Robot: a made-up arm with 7 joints.
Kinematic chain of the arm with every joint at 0, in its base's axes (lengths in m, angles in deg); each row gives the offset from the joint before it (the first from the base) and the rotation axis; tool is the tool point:
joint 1: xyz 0 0 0.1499 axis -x
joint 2: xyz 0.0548 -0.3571 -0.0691 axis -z
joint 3: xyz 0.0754 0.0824 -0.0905 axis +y
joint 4: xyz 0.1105 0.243 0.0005 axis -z
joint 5: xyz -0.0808 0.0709 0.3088 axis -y
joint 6: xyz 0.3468 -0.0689 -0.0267 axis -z
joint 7: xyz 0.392 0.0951 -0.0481 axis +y
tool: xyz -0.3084 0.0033 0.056
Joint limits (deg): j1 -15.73..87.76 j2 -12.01..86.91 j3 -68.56..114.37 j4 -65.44..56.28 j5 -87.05..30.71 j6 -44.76..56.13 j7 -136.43..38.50
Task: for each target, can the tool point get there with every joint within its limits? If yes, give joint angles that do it. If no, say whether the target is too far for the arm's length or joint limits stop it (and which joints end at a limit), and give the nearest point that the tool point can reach.
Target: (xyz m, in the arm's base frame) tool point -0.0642 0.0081 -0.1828
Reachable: yes | joints 41.44 55.18 99.89 -2.18 -56.48 22.04 -119.67
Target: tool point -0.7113 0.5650 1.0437
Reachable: no: joint limits stop it (at a limit: joint 1, joint 2, joint 4, joint 5, joint 7) | nearest point -0.3989 0.4241 0.9456 | short by 0.356 m
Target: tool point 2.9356 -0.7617 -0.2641
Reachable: no: too far | nearest point 1.4069 -0.5383 -0.1427 | short by 1.550 m
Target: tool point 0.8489 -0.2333 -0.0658
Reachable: yes | joints 73.88 16.21 27.75 -48.35 16.12 41.90 -67.45
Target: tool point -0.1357 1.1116 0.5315
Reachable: no: joint limits stop it (at a limit: joint 2, joint 3, joint 5, joint 7) | nearest point -0.0877 0.8937 0.4567 | short by 0.235 m
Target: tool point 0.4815 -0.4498 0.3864
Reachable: yes | joints 62.67 39.31 -2.81 32.27 -35.18 39.83 -35.60
